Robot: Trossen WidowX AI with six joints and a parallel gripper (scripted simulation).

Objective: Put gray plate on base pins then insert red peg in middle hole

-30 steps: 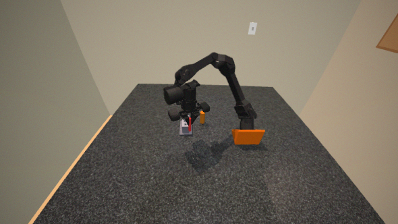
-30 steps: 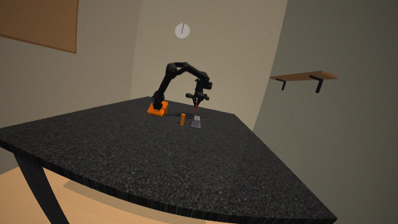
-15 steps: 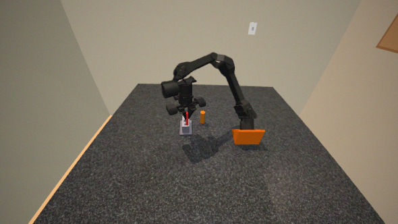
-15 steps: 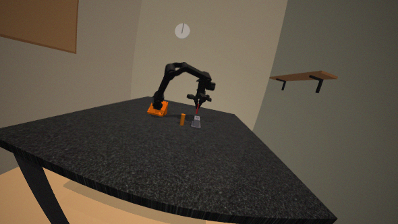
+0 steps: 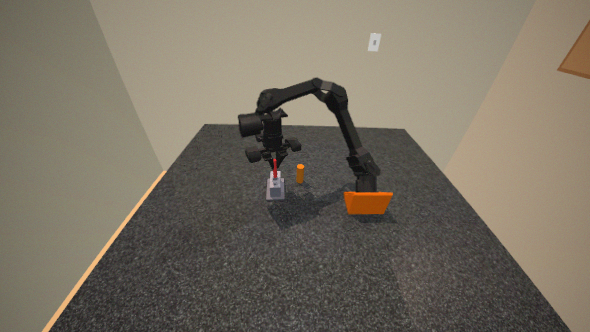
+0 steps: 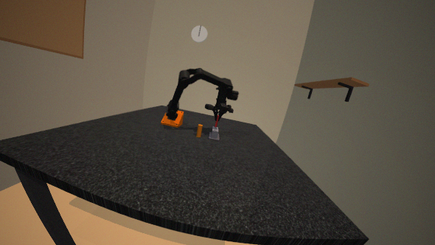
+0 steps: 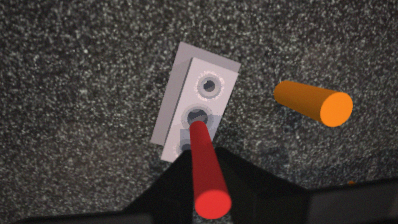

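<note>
The gray plate is 70 mm below my gripper tip. Also, from my gripper tip: gray base: 100 mm below; then red peg: right at my gripper tip; then orange cylinder: 100 mm behind, 70 mm below, 60 mm to the right.
</note>
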